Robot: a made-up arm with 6 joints. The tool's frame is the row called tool.
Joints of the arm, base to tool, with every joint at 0 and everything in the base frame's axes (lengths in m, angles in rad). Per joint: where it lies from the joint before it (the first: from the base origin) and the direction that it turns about. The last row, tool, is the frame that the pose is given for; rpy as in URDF.
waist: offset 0.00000 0.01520 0.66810 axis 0 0 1
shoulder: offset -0.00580 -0.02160 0.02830 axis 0 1 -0.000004
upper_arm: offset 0.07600 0.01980 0.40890 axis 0 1 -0.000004
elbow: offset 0.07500 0.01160 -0.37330 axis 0 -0.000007 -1
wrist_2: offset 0.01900 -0.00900 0.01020 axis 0 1 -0.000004
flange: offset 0.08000 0.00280 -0.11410 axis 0 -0.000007 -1
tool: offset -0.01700 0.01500 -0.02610 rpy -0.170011 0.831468 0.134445
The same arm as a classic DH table. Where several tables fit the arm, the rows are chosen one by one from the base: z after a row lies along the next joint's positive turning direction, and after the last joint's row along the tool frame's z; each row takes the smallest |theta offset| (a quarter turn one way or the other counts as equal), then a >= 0, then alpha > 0; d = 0 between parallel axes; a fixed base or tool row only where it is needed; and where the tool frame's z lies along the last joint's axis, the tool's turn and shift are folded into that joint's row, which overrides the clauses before.
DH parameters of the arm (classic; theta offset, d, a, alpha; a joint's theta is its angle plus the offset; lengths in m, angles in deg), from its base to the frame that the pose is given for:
base (fixed): 90 0 0.0152 0
waist: 90 0.6964 0.0058 90
shoulder: -79.47 0 -0.4159 0
upper_arm: 79.47 0.0098 -0.075 90
elbow: 0 0.3631 -0.019 -90
wrist_2: 0 -0.0062 -0.08 90
flange: 69.22 0.1308 0.0201 -131.61
tool (fixed): -98.77 -0.0141 0 0

